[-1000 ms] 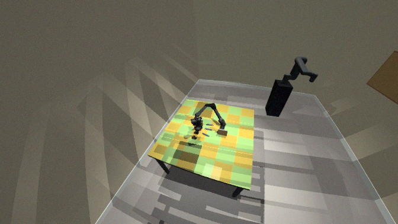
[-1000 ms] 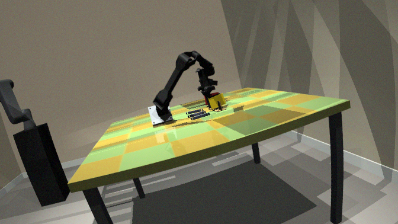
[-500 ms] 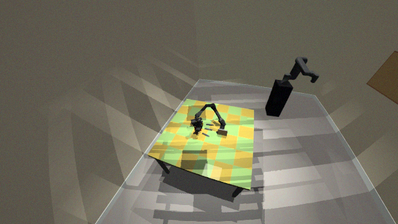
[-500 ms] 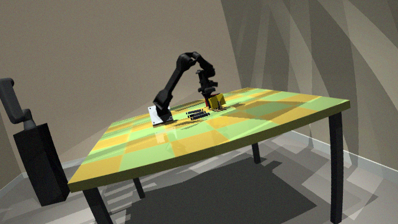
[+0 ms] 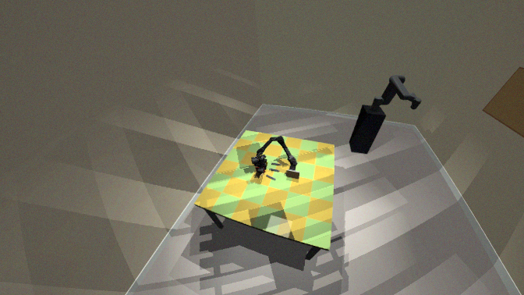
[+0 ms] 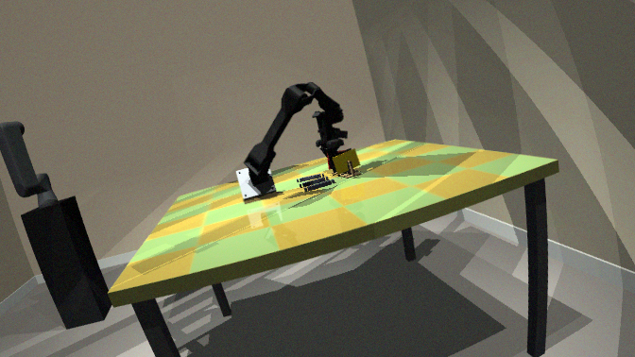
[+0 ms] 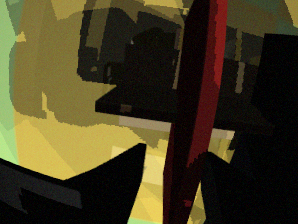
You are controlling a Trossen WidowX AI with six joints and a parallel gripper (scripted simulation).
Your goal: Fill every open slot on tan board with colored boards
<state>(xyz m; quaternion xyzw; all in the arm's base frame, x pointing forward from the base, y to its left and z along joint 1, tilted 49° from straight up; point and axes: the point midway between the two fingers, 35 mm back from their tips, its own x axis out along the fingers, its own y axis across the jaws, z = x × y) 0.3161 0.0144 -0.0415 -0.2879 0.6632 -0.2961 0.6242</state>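
My gripper tip is 30 mm short of the red board. Round my gripper tip: yellow board (100 mm to the right, 20 mm ahead); tan board (50 mm to the right, 30 mm ahead, 20 mm below); nearly black board (50 mm to the right, 20 mm ahead).
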